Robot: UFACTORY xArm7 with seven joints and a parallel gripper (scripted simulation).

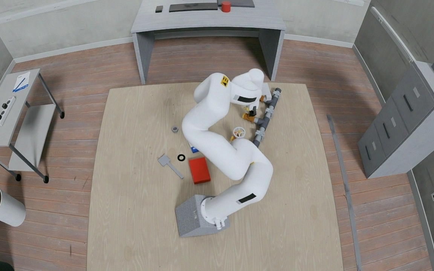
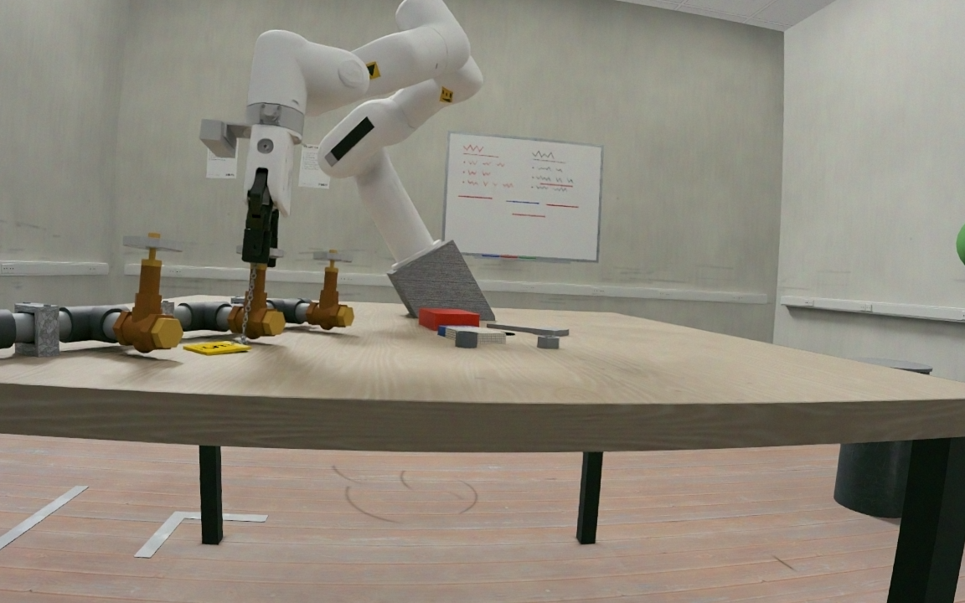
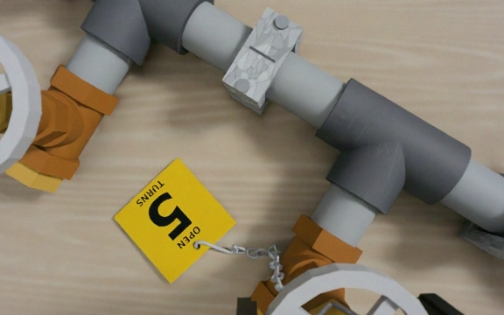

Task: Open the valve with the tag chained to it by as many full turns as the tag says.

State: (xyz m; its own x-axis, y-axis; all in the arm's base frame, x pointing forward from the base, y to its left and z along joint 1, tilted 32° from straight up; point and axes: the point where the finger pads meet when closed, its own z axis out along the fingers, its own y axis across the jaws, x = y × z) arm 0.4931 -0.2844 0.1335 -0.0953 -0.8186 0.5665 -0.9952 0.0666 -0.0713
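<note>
Now: the yellow tag 110 mm below my hand, 80 mm ahead of it and 30 mm to the right of it. From my hand the other things lie so: blue-and-white box: 310 mm to the left, 110 mm below, 70 mm behind; then red block: 320 mm to the left, 240 mm behind, 100 mm below; then grey nut: 400 mm to the left, 110 mm below, 30 mm ahead.
</note>
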